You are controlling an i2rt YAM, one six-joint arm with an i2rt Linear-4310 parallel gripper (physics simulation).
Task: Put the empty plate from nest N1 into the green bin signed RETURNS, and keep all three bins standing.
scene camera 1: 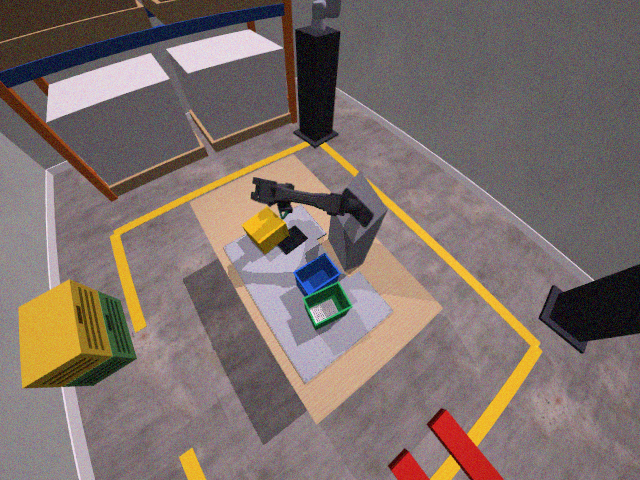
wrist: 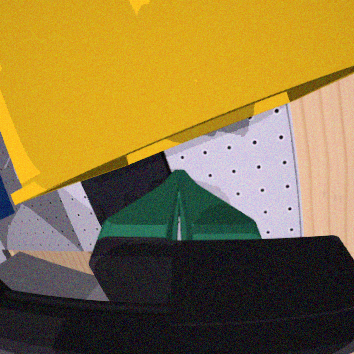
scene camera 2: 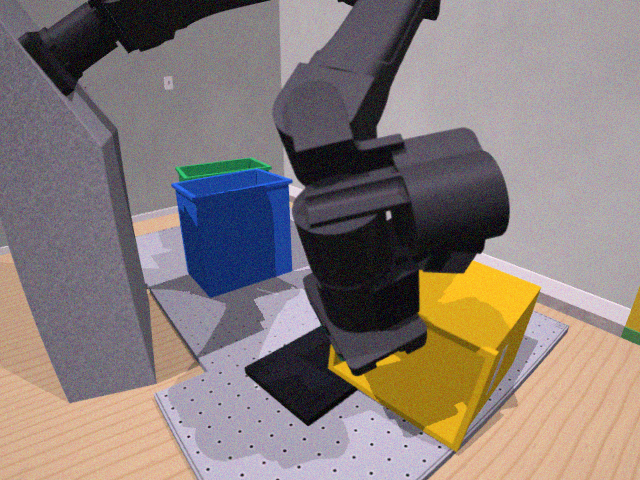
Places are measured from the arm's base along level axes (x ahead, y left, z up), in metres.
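Where they show: gripper, fingertip midpoint: (scene camera 1: 282,219) (wrist: 178,177) (scene camera 2: 372,360); arm's base, origin of the base link: (scene camera 1: 356,206) (scene camera 2: 51,61).
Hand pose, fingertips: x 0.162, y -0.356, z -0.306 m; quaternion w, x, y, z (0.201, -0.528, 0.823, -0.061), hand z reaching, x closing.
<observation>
Things, the pixels of their centre, and the offset from my fingertips. "spot": a spot on its surface instead. Level surfaces: height alone.
- white dotted plate, body centre: (scene camera 1: 324,311) dx +0.175, dy +0.530, dz -0.075 m
- green bin, body centre: (scene camera 2: 225,207) (scene camera 1: 326,307) dx +0.169, dy +0.535, dz +0.005 m
- blue bin, body centre: (scene camera 2: 234,228) (scene camera 1: 316,279) dx +0.108, dy +0.404, dz +0.005 m
- yellow bin, body centre: (wrist: 143,12) (scene camera 2: 438,329) (scene camera 1: 266,230) dx +0.112, dy -0.014, dz -0.015 m
- black pad, surface spot: (wrist: 131,187) (scene camera 2: 309,377) spot: dx -0.008, dy +0.086, dz -0.073 m
- grey perforated board, its level: dz -0.085 m
- wooden table, its level: dz -0.098 m
A white dotted plate (scene camera 1: 322,311) lies inside the green bin (scene camera 1: 334,317) (scene camera 2: 223,168), which stands upright. The blue bin (scene camera 1: 301,284) (scene camera 2: 237,242) (wrist: 5,197) stands upright beside it. The yellow bin (scene camera 1: 265,230) (scene camera 2: 504,299) (wrist: 165,75) lies on its side, its open end facing the black pad (scene camera 1: 292,240) (scene camera 2: 302,382) (wrist: 131,187). My gripper (scene camera 1: 283,213) (wrist: 178,177) is shut and empty, its green fingertips together near the yellow bin's open end. In scene camera 2 the fingertips are mostly hidden behind the gripper body. No sign or nest label is readable.
The bins and pad are on a grey perforated board (scene camera 1: 310,361) (scene camera 2: 248,439) (wrist: 240,185) over the wooden table (scene camera 1: 330,403) (scene camera 2: 568,413) (wrist: 325,150). The arm's grey pedestal (scene camera 1: 361,232) (scene camera 2: 77,232) stands beside the board, near the blue bin and pad.
</observation>
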